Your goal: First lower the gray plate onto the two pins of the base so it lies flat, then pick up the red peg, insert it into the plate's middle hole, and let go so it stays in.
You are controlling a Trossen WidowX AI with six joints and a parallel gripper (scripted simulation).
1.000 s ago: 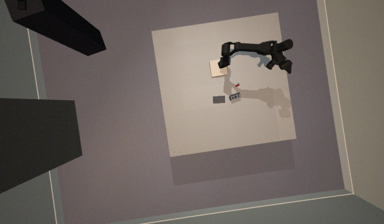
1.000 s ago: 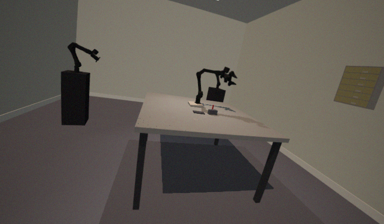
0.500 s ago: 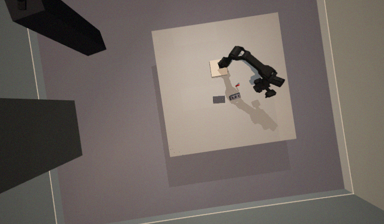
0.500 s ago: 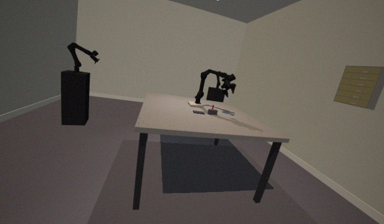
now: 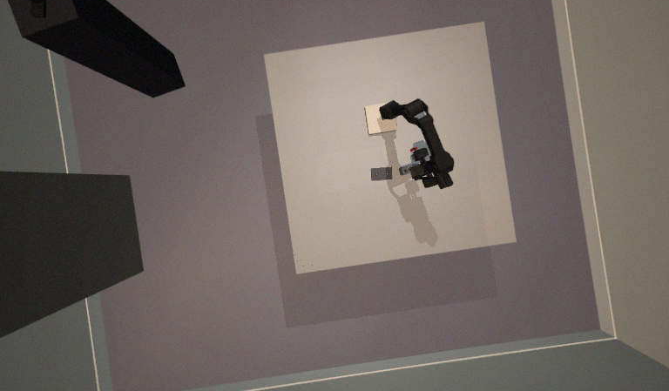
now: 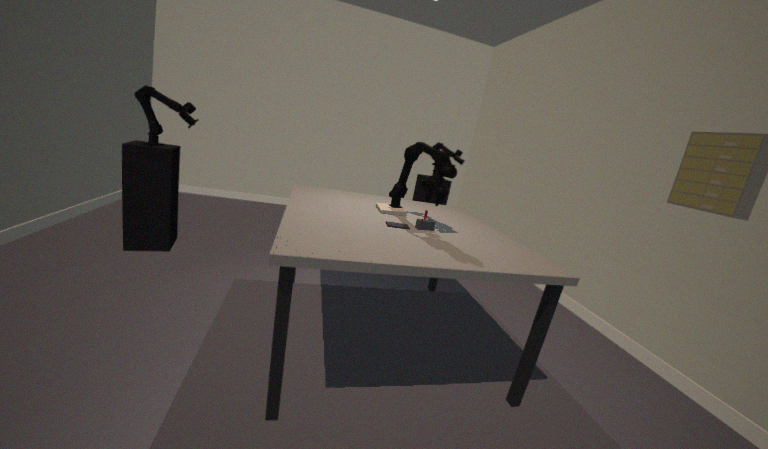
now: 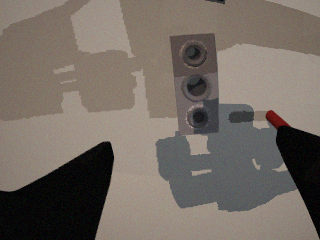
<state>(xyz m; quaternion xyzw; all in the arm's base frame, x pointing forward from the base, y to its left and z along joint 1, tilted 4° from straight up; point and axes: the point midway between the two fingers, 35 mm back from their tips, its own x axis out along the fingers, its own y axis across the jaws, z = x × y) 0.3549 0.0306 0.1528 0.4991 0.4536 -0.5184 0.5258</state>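
Now: gripper tip 110 mm above the gray plate, 10 mm to the left of it and 10 mm past it. From my gripper tip the other things lie so: red peg: 110 mm behind, 100 mm below, 50 mm to the left; then base: 160 mm to the right, 140 mm below, 40 mm behind.
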